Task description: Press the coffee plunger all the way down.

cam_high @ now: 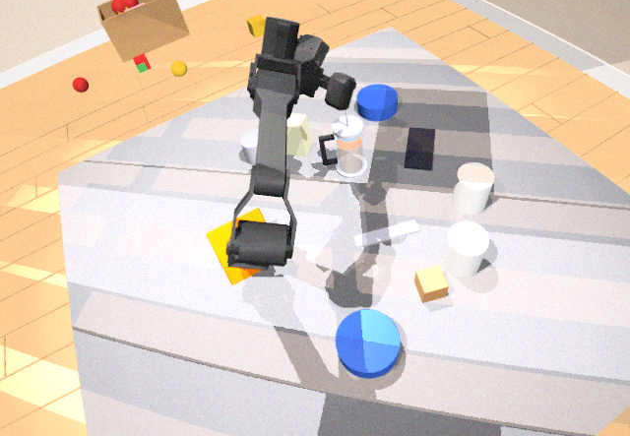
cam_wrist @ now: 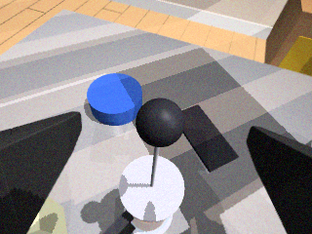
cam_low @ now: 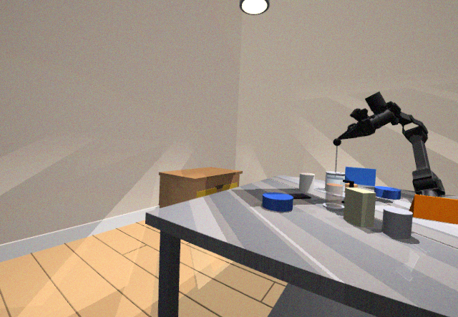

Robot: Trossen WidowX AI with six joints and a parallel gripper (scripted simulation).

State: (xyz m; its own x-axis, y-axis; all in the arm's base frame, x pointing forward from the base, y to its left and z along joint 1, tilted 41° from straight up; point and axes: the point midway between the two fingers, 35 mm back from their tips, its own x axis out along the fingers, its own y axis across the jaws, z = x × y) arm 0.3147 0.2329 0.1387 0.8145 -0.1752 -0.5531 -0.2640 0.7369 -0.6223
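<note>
Now: gripper tip 160 mm above the coffee press and 10 mm to the right of it. Also, from my gripper tip: dark flat plate: 290 mm below, 200 mm ahead, 60 mm to the right; then white strip: 290 mm below, 220 mm to the right, 40 mm behind; then pale yellow block: 240 mm below, 160 mm to the left, 70 mm behind.
</note>
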